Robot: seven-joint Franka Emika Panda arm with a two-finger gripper.
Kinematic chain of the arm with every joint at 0, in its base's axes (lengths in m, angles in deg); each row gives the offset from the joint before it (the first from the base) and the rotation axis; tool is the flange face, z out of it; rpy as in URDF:
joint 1: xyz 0 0 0.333 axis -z
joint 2: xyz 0 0 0 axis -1 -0.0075 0
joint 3: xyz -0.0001 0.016 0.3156 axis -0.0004 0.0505 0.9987
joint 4: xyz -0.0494 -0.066 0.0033 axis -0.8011 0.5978 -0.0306
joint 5: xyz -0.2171 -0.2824 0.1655 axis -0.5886 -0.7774 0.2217
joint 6: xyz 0 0 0 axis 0.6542 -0.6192 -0.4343
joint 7: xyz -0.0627 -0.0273 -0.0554 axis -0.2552 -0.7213 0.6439
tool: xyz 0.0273 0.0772 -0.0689 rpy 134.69 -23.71 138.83
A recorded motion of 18 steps. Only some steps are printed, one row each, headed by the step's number.
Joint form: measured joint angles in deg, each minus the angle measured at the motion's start. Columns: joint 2, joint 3, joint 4, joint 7, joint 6, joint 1, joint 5.
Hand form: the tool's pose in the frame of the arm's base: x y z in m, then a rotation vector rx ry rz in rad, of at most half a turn. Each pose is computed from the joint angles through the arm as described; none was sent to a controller.
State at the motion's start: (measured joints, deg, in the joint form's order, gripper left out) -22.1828 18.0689 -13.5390 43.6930 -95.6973 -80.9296 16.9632
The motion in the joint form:
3: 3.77 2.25 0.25 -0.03 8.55 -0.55 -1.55
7: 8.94 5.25 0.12 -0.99 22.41 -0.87 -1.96
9: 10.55 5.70 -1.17 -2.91 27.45 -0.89 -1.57
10: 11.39 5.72 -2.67 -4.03 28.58 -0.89 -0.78
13: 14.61 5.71 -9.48 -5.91 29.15 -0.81 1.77
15: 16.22 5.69 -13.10 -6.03 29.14 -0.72 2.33
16: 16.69 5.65 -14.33 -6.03 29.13 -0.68 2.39
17: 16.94 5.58 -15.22 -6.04 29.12 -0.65 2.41
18: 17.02 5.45 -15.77 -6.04 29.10 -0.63 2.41
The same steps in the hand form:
3: 0.6003 -0.2713 0.4925 2.4592 -1.4870 0.3338
7: 0.5740 -0.2366 0.5224 2.4629 -1.4982 0.1179
9: 0.5586 -0.2294 0.5206 2.4307 -1.5459 0.0045
10: 0.5511 -0.2266 0.5149 2.4197 -1.5793 -0.0418
13: 0.5258 -0.2176 0.4895 2.4152 -1.6461 -0.1623
15: 0.5119 -0.2139 0.4757 2.4155 -1.6525 -0.2193
16: 0.5071 -0.2131 0.4703 2.4137 -1.6522 -0.2395
17: 0.5035 -0.2129 0.4656 2.4107 -1.6522 -0.2559
18: 0.5012 -0.2136 0.4620 2.4072 -1.6533 -0.2675

